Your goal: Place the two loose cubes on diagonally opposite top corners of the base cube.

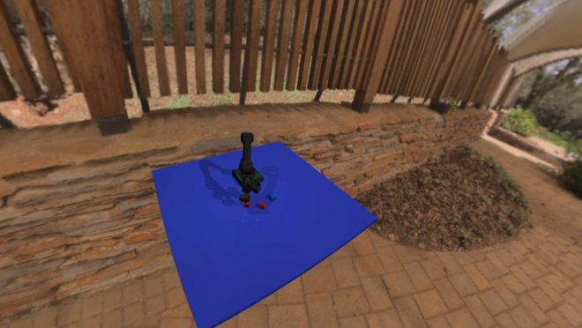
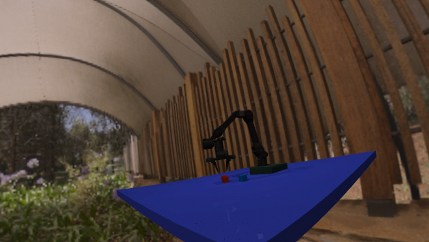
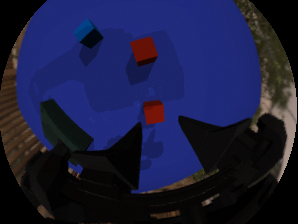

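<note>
Right now my gripper tip is 1 cm short of the blue cube, 20 cm to the right of it and 4 cm above it.
</note>
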